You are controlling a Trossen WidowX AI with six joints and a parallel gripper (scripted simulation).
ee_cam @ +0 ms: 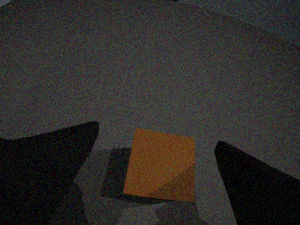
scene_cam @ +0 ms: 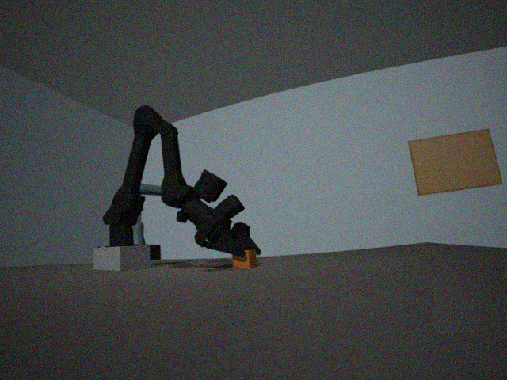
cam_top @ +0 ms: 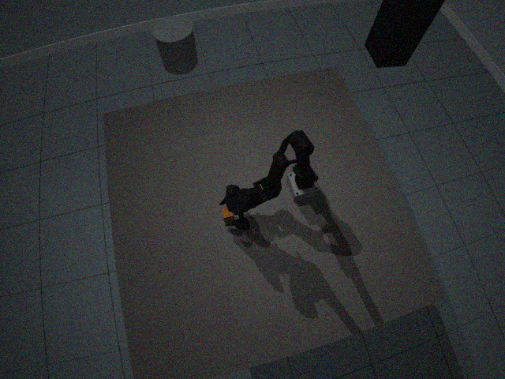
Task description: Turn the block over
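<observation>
My gripper tip is 3 cm past the orange block and 1 cm above it.
</observation>
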